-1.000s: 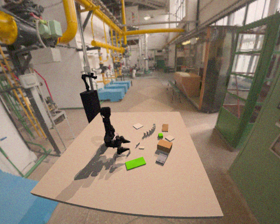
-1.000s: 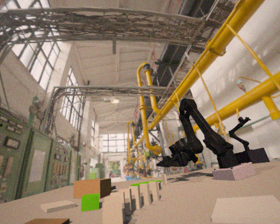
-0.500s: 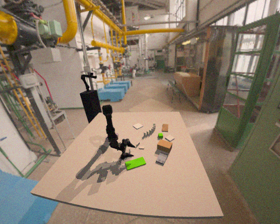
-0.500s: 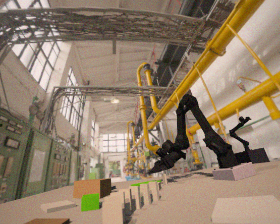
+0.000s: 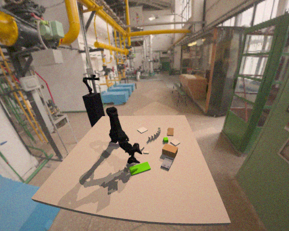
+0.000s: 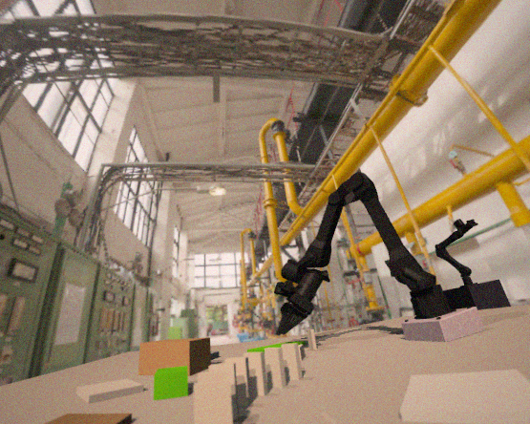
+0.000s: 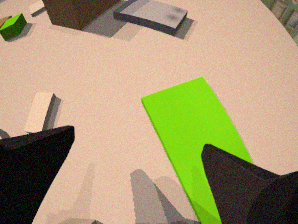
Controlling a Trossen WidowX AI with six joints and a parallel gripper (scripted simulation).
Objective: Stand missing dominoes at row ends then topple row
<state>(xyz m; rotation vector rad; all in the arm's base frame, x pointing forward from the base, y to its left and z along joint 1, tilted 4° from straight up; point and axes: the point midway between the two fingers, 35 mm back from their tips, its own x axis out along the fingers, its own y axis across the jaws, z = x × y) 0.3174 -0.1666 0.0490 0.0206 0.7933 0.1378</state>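
Right now my gripper tip is 10 mm short of the flat green block, 70 mm to the left of it and 40 mm above it. The rest, counted from my gripper tip: grey slab: 220 mm ahead, 30 mm to the left, 40 mm below; green cube: 170 mm ahead, 320 mm to the left, 30 mm below; brown box: 220 mm ahead, 160 mm to the left, 10 mm below.
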